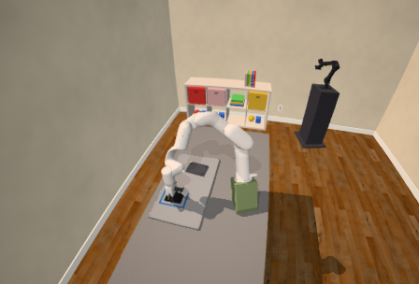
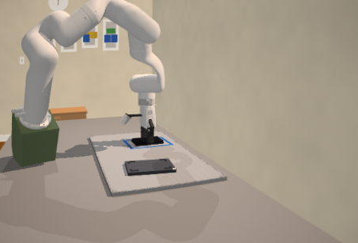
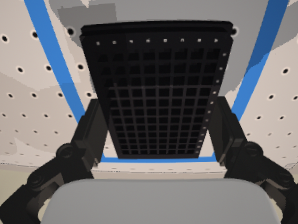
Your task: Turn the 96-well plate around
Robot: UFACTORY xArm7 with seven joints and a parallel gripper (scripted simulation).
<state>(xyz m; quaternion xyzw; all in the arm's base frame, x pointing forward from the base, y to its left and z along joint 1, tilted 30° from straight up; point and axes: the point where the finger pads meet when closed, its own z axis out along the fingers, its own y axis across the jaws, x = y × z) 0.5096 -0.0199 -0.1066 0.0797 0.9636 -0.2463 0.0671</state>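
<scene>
Right now my hand is 10 mm above the black 96-well plate. From my hand the other things lie so: dark plate nest N1 (300 mm to the right, 150 mm behind, 10 mm below).
</scene>
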